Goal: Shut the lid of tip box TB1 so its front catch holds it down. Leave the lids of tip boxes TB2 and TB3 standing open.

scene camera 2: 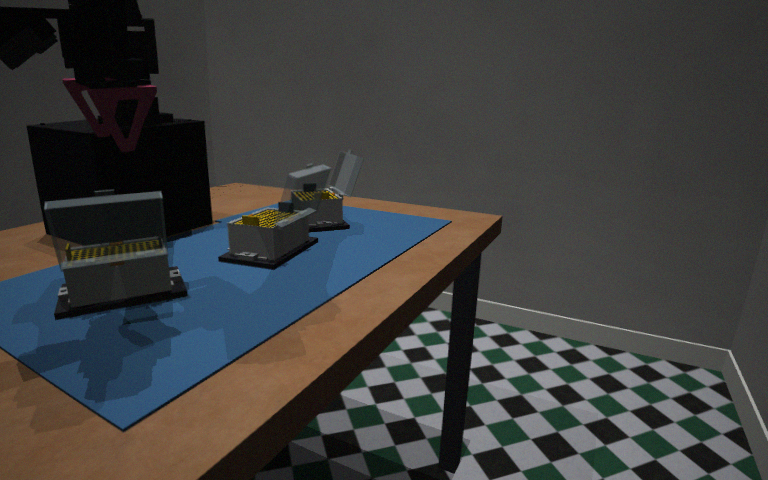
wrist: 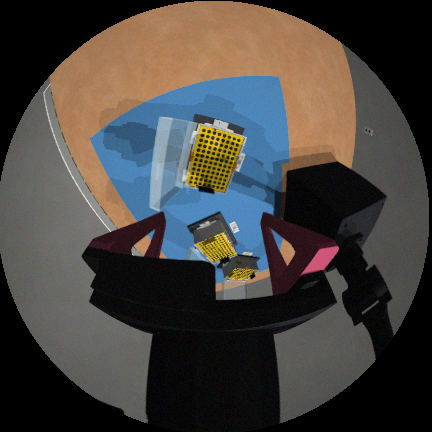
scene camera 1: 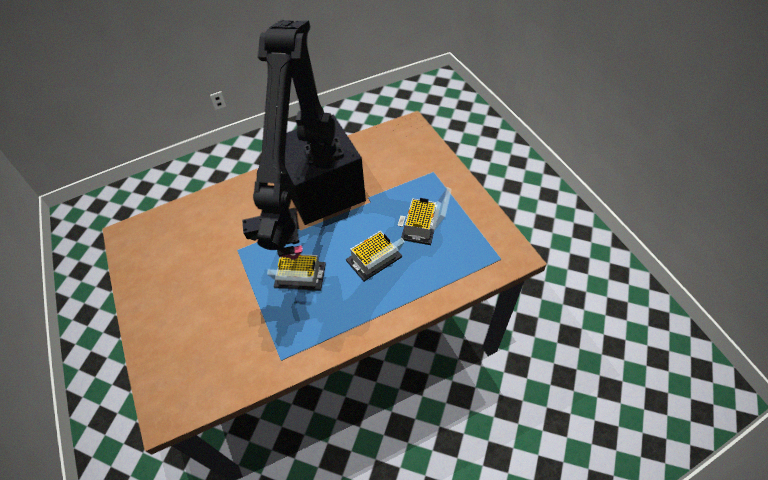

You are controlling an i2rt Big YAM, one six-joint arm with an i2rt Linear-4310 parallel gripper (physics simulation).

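Places are measured from the arm's base along level axes (x ahead, y left, z up), in centimetres.
Where they show: gripper, fingertip midpoint: (scene camera 2: 115, 143) (wrist: 212, 216) (scene camera 1: 293, 244); arm's base, link origin: (wrist: 342, 250) (scene camera 1: 324, 152).
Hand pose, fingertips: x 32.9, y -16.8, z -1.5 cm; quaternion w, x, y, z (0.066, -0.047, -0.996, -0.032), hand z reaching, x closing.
Note:
Each offset is from my fingertips to the top centre of the thing. "spot": to the spot under its first point. Level surfaces: height alone.
Tip box TB1 {dx -2.1, dy -1.0, dz -12.5 cm} (scene camera 1: 297, 264) (scene camera 2: 118, 280) (wrist: 215, 160) is the leftmost on the mat in scene camera 1, a grey box with a yellow tip rack. Its clear lid {spot: dx +5.4, dy -4.3, dz -7.9 cm} (scene camera 2: 104, 220) (wrist: 165, 162) stands open, on the side away from the robot base. TB3 {dx -1.0, dy +23.9, dz -12.5 cm} (scene camera 1: 373, 249) (scene camera 2: 254, 240) (wrist: 215, 247) is in the middle and its lid {spot: dx +5.9, dy +30.3, dz -6.1 cm} (scene camera 1: 398, 245) (wrist: 194, 255) is open. TB2 {dx -9.7, dy +43.2, dz -12.5 cm} (scene camera 1: 420, 216) (scene camera 2: 328, 212) (wrist: 240, 270) is at the right; its lid {dx -6.3, dy +48.9, dz -4.6 cm} (scene camera 1: 445, 204) (scene camera 2: 348, 172) stands open. My gripper (scene camera 1: 291, 251) (scene camera 2: 115, 142) (wrist: 212, 216) is open and empty, above TB1 and apart from it.
The boxes stand on a blue mat {dz -19.9 cm} (scene camera 1: 339, 316) (scene camera 2: 226, 350) (wrist: 260, 100) on a wooden table {dz -20.2 cm} (scene camera 1: 181, 316) (scene camera 2: 317, 345) (wrist: 200, 40). The black robot base (scene camera 1: 328, 186) (scene camera 2: 130, 186) (wrist: 330, 195) stands behind the mat. A small white label (scene camera 1: 402, 220) (wrist: 234, 227) lies beside TB2 in scene camera 1.

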